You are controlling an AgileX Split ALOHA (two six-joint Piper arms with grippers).
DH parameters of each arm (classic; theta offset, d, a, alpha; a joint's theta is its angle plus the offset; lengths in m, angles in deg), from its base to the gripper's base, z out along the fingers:
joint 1: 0 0.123 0 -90
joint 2: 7.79 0 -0.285 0
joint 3: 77.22 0 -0.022 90
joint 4: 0 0.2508 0 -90
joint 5: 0 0 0.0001 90
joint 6: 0 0.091 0 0
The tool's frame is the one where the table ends.
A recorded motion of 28 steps. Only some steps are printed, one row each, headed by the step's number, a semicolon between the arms.
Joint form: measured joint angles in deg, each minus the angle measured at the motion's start. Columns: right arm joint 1, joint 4, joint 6, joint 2, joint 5, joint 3; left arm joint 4, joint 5, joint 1, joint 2, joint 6, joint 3.
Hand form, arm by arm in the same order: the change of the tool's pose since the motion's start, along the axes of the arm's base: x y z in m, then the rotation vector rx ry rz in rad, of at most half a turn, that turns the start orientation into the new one. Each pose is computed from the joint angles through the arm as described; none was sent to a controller.
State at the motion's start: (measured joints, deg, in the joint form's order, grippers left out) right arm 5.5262 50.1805 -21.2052 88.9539 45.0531 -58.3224; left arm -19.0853 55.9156 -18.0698 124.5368 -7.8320 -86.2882
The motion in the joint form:
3: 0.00 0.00 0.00 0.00 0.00 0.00; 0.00 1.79 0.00 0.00 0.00 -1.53
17: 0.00 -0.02 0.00 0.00 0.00 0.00; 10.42 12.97 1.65 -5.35 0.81 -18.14
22: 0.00 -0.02 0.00 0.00 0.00 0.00; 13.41 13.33 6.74 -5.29 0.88 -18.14
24: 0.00 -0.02 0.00 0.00 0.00 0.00; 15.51 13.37 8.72 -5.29 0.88 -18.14
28: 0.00 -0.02 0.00 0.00 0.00 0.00; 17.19 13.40 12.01 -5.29 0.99 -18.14
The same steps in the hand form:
3: 0.0000 0.0000 0.0000 0.0000 0.0000 0.0000; 0.0024 -0.0013 0.0061 -0.0043 0.0044 -0.0086
17: 0.0000 0.0000 0.0000 -0.0003 0.0000 0.0002; 0.0298 0.0161 0.1145 0.0865 -0.2274 -0.1020
22: 0.0000 0.0000 0.0000 -0.0003 0.0000 0.0002; 0.0406 0.0582 0.1134 0.1470 -0.2266 -0.0301
24: 0.0000 0.0000 0.0000 -0.0003 0.0000 0.0002; 0.0440 0.0762 0.1131 0.1858 -0.2298 -0.0056
28: 0.0000 0.0000 0.0000 -0.0003 0.0000 0.0002; 0.0479 0.1036 0.1130 0.2205 -0.2285 0.0415

